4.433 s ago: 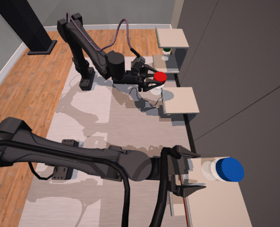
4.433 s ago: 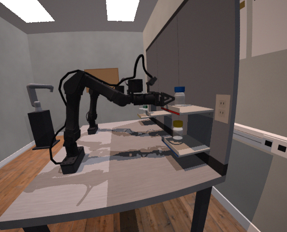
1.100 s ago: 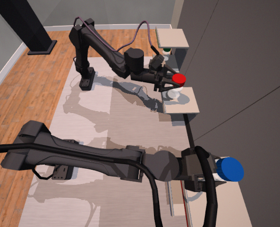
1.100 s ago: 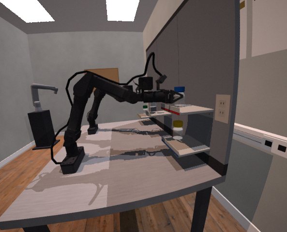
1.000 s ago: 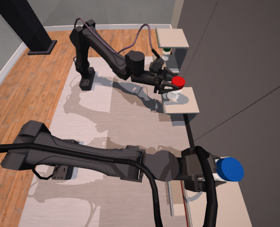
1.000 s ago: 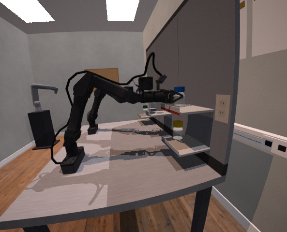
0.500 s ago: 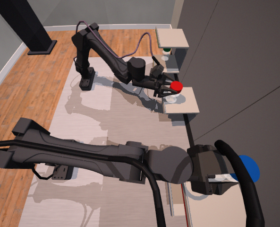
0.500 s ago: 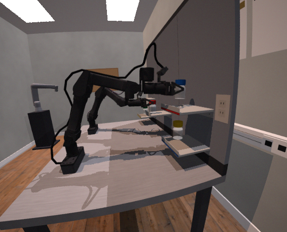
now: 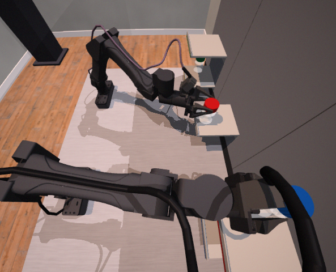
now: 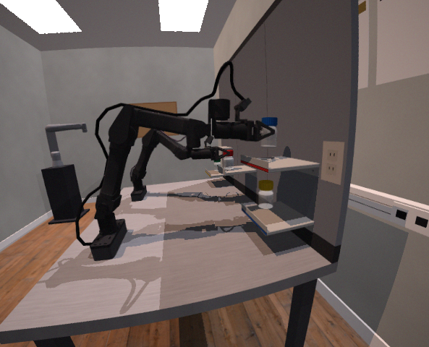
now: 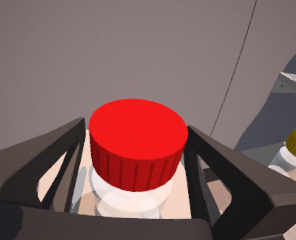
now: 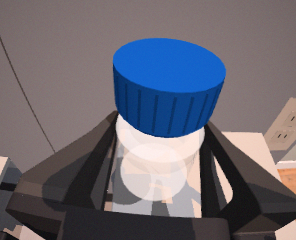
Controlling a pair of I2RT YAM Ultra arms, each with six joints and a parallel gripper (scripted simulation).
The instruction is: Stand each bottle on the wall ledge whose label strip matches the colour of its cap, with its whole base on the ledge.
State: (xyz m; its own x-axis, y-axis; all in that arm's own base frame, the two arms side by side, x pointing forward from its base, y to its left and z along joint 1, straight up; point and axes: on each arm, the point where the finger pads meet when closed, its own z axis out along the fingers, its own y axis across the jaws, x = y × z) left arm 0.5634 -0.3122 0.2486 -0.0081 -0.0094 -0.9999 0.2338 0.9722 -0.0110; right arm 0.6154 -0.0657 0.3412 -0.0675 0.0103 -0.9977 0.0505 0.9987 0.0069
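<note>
Right now my right hand is 240 mm above the yellow-capped bottle and 10 mm past it. Also, from my right hand: grey wall panel (350 mm to the left, 90 mm ahead, 60 mm above); then blue-capped bottle (10 mm below); then red-capped bottle (340 mm to the left, 150 mm below, 60 mm behind).
Now: the red-capped bottle 5 cm below my left hand. Also, from my left hand: grey wall panel 14 cm ahead, 2 cm to the left, 16 cm above; then blue-capped bottle 6 cm ahead, 34 cm to the right, 9 cm above; then yellow-capped bottle 5 cm ahead, 33 cm to the right, 14 cm below.
</note>
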